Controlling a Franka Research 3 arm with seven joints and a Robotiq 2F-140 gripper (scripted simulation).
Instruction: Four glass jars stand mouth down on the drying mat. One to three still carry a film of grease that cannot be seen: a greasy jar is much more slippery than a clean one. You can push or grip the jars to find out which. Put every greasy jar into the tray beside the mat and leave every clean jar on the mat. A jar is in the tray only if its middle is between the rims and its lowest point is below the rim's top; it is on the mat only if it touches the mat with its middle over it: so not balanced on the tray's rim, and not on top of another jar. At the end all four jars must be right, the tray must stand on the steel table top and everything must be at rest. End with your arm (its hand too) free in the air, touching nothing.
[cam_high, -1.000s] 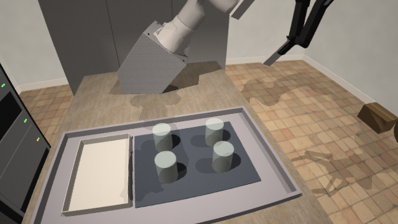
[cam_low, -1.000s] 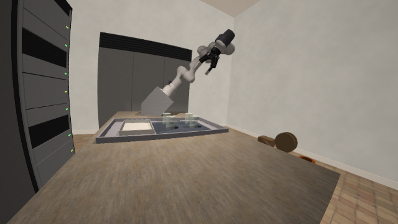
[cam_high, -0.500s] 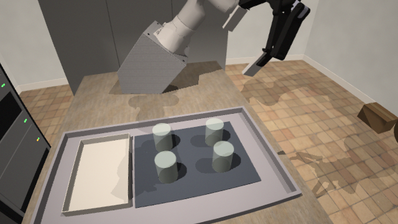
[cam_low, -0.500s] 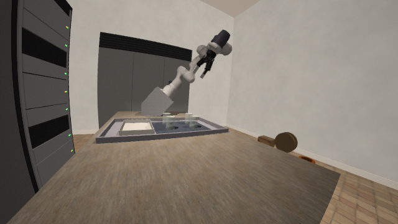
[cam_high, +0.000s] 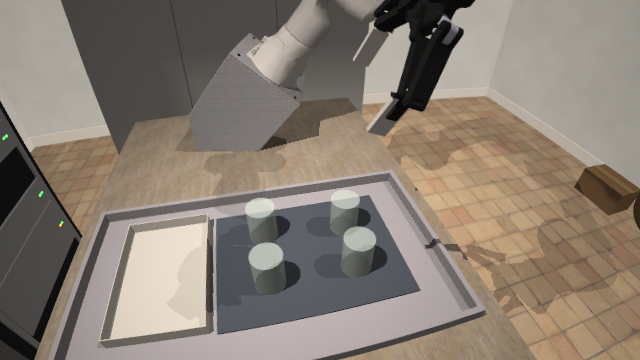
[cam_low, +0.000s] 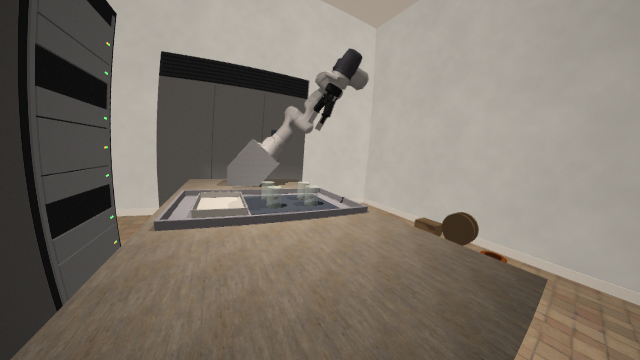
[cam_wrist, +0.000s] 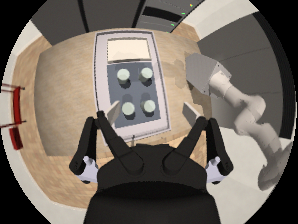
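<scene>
Right now the rimmed steel table top is 1 cm ahead of my hand, 20 cm to the right of it and 39 cm below it. The rest, counted from my hand: dark drying mat: 3 cm behind, 10 cm to the right, 39 cm below; then cream tray: 3 cm ahead, 41 cm to the right, 38 cm below.
</scene>
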